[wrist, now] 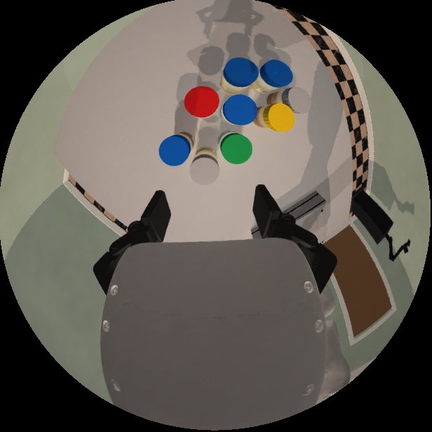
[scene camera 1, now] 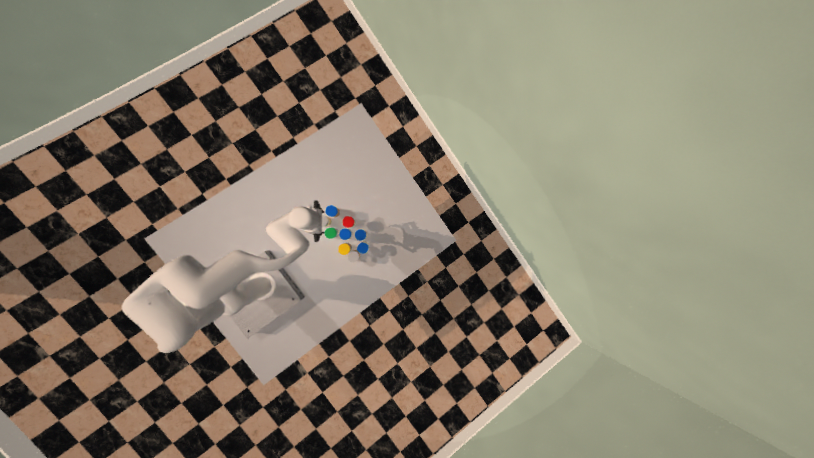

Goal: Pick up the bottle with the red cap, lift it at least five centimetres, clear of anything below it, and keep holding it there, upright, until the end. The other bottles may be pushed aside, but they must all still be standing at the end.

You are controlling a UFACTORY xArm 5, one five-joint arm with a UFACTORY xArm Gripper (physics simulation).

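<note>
The bottle with the red cap stands upright among the other bottles. In the wrist view a bottle with a blue cap stands close to its right, another blue-capped bottle stands nearer the gripper on the left, and a grey-capped bottle and a green-capped bottle stand between it and the gripper. My gripper is open and empty, above and short of the group. The red-capped bottle's body is mostly hidden under its cap.
Two blue-capped bottles stand beyond, with a yellow-capped bottle and a grey-capped bottle at the right in the wrist view. The arm's base plate lies on the pale table top.
</note>
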